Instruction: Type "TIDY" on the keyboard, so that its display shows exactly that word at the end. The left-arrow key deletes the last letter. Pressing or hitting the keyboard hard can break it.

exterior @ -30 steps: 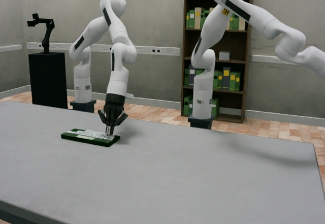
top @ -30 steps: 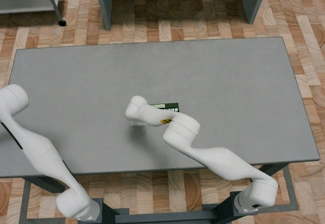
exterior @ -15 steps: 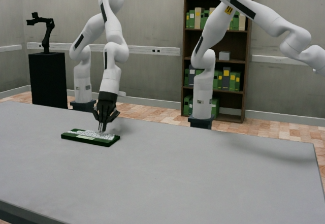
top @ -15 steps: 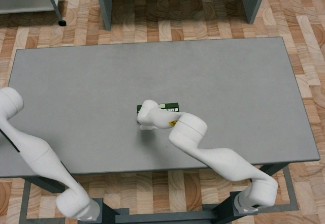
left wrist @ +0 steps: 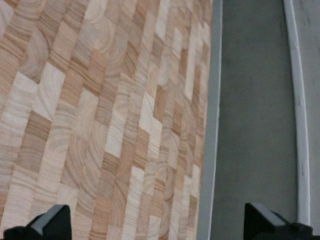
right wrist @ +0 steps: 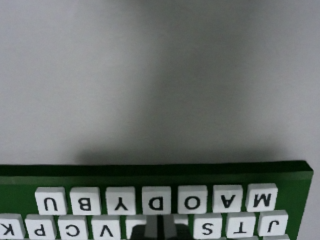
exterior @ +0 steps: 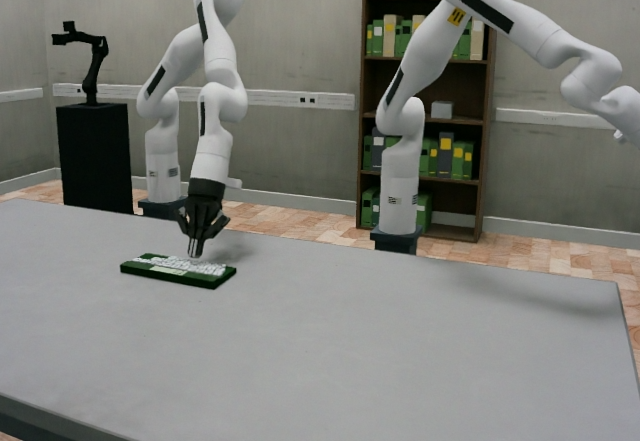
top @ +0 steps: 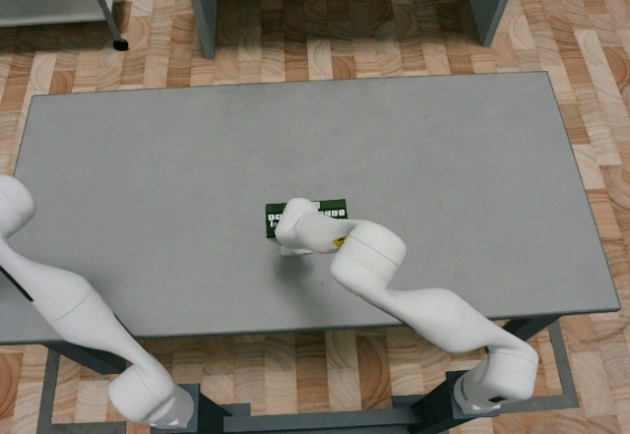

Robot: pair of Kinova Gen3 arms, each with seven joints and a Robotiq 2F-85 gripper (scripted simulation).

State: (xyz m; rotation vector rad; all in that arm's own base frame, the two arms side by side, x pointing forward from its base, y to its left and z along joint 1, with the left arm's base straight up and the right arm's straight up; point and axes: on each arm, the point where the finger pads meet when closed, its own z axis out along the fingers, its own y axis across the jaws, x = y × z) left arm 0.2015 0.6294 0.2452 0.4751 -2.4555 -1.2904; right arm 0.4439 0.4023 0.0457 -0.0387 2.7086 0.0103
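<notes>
Right now the left-arrow key is 12 cm to the right of my right hand, 4 cm ahead of it and 3 cm below it.
</notes>
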